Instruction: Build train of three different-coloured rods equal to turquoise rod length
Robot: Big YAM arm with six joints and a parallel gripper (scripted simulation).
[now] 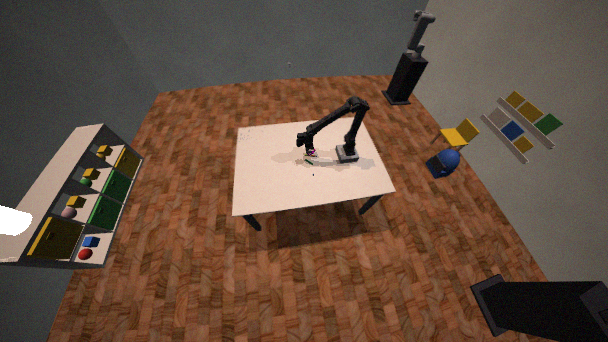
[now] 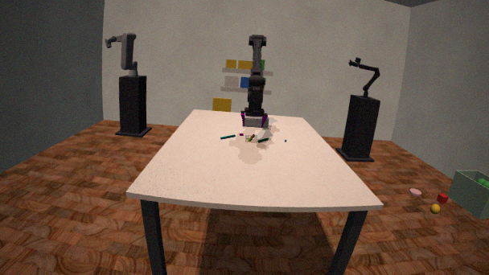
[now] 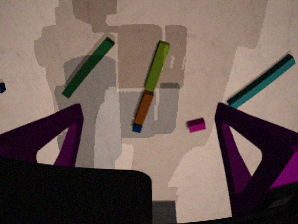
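Now: hand 1 cm to the left of the lime rod and 8 cm above it. The rest, counted from my hand: magenta rod: 7 cm behind, 6 cm to the right, 8 cm below; then orange rod: 5 cm behind, 1 cm to the left, 8 cm below; then green rod: 6 cm to the left, 8 cm below.
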